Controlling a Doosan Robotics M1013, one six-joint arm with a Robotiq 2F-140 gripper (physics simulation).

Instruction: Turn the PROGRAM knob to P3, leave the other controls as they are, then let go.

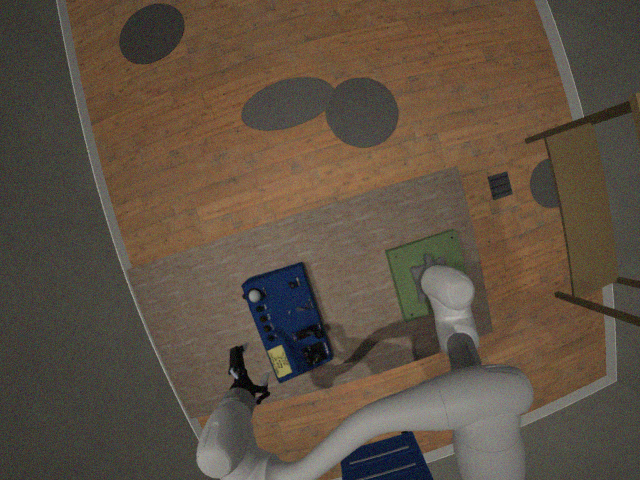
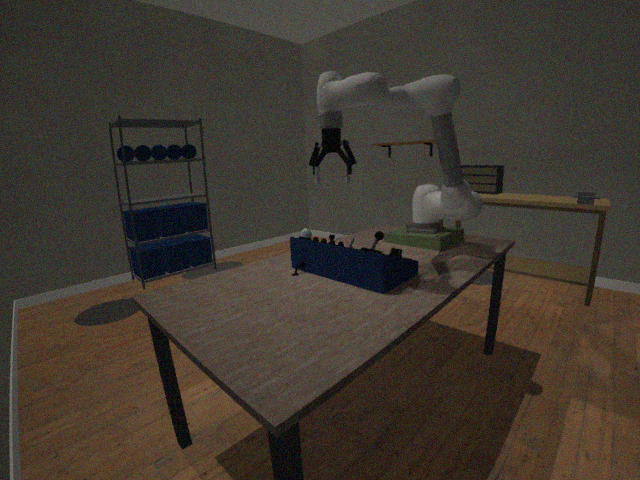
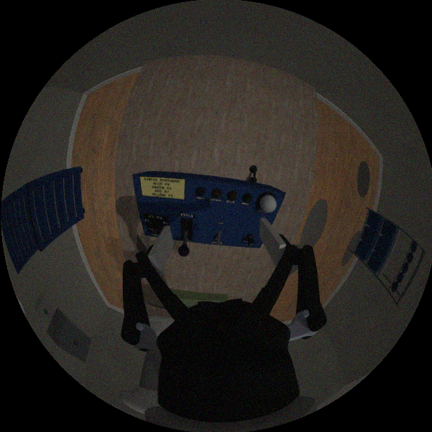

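Pixels of known places: gripper, fingertip midpoint: (image 1: 255, 359) (image 2: 332, 183); arm's base at its link origin: (image 1: 431, 279) (image 2: 426, 231).
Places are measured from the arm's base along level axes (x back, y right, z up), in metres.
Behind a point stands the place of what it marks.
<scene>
A blue control panel (image 1: 289, 310) {x -0.673, y 0.090, z 0.038 m} (image 2: 338, 266) {x -0.829, y -0.013, z 0.005 m} (image 3: 200, 210) lies on the table. A black dial (image 1: 315, 353) {x -0.627, y -0.140, z 0.055 m} (image 2: 396, 252) {x -0.650, y -0.170, z 0.047 m} (image 3: 156, 224) with marks around it sits at one corner, probably the PROGRAM knob; its label and setting are too small to read. Beside it stands a ball-topped lever (image 2: 379, 235) {x -0.590, y -0.050, z 0.091 m} (image 3: 184, 249) under a CYCLE label. A yellow card (image 1: 279, 361) {x -0.793, y -0.118, z 0.076 m} (image 3: 162, 187) is on the panel. My gripper (image 1: 255, 362) {x -0.785, y 0.045, z 0.326 m} (image 2: 332, 178) {x -0.785, y 0.045, z 0.326 m} (image 3: 215, 231) is open and empty, high above the table and apart from the panel.
The panel also bears a white dome (image 1: 254, 295) {x -0.771, y 0.223, z 0.122 m} (image 2: 305, 233) {x -0.797, y 0.199, z 0.108 m} (image 3: 267, 203), a row of small black knobs (image 3: 216, 193), a small toggle (image 3: 218, 236) and a black control (image 3: 249, 240). The arm's base stands on a green plate (image 1: 408, 304) {x -0.143, y -0.076, z 0.008 m} (image 2: 449, 241) {x -0.046, y -0.163, z -0.031 m} on the table (image 2: 289, 330) {x -1.220, y -0.154, z -0.060 m}.
</scene>
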